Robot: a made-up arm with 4 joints.
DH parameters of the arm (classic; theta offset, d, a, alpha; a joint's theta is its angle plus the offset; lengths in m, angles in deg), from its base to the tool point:
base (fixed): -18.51 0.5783 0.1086 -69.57
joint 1: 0 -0.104 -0.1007 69.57
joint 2: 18.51 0.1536 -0.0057 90
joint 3: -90 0.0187 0.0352 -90
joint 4: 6.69 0 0.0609 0
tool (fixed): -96.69 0.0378 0 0
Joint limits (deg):
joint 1: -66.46..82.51
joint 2: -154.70..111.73
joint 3: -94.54..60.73
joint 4: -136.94..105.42
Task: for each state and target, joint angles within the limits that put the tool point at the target. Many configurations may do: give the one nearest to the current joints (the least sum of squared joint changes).
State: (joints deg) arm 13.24 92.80 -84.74 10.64
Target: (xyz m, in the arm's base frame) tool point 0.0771 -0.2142 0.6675
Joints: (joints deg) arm 29.06 111.33 -94.54 17.97
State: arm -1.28 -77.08 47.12 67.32
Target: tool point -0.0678 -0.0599 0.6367
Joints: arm -45.78 -80.69 60.73 93.79
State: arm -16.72 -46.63 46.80 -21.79
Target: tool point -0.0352 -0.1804 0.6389
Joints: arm -2.35 -62.42 33.33 -34.77
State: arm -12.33 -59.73 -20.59 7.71
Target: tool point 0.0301 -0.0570 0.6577
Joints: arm 25.36 -96.66 -63.32 32.10
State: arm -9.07 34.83 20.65 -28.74
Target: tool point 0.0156 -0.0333 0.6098
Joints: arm -11.66 60.30 25.13 -2.13
